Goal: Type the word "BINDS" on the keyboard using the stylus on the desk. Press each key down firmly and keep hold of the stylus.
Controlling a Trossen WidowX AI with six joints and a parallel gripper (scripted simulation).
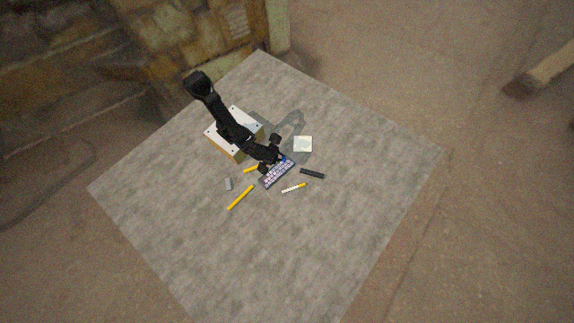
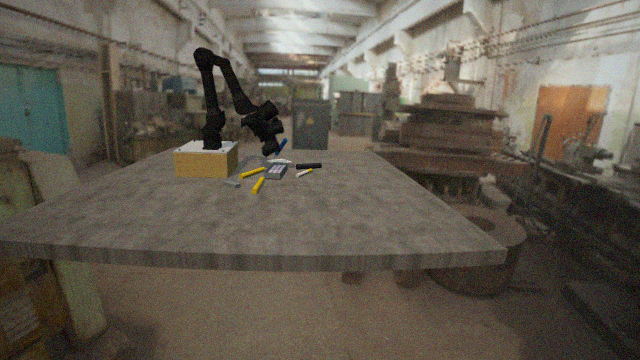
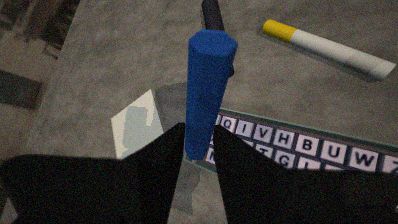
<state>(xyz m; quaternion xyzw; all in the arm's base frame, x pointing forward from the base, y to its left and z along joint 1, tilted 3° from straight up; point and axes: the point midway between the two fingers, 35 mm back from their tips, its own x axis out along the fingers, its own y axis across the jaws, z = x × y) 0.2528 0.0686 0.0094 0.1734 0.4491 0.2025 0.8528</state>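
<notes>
My gripper tip is 1 cm to the right of the blue stylus, 1 cm past it and 1 cm above it. Also, from my gripper tip: black rod: 13 cm ahead, 8 cm below, 6 cm to the left; white sheet: 16 cm to the left, 9 cm below, 2 cm behind; white-and-yellow stick: 12 cm ahead, 9 cm below, 5 cm to the right.
</notes>
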